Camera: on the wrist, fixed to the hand. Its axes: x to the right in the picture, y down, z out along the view.
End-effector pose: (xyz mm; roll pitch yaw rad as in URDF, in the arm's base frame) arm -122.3 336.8 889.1 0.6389 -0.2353 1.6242
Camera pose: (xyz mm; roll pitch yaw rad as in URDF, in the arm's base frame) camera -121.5 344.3 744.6 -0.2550 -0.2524 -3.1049
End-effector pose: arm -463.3 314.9 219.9 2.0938 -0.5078 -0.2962
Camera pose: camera -436.0 454.2 191.6 -1.8572 -1.1208 3.1380
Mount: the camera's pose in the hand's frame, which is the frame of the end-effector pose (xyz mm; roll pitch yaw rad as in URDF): -26.5 -85.8 -113.5 -0.0618 0.3957 1.4906
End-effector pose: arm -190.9 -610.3 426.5 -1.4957 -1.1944 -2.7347
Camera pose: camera -163.5 -468.2 430.2 -1.7230 0.2828 -3.0693
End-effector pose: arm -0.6 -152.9 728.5 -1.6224 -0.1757 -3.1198
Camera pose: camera 39.1 -43.1 814.0 -2.6604 1.0591 2.0812
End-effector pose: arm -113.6 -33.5 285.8 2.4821 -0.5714 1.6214
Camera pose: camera -248.6 -82.8 302.7 -2.3079 -0.8792 -0.6422
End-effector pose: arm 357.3 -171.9 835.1 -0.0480 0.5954 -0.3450
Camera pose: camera 248.2 -229.5 759.5 0.5887 0.4080 1.4226
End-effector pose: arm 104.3 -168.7 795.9 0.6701 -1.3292 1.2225
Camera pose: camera 146.2 -43.7 736.1 -1.3669 -0.1366 3.0418
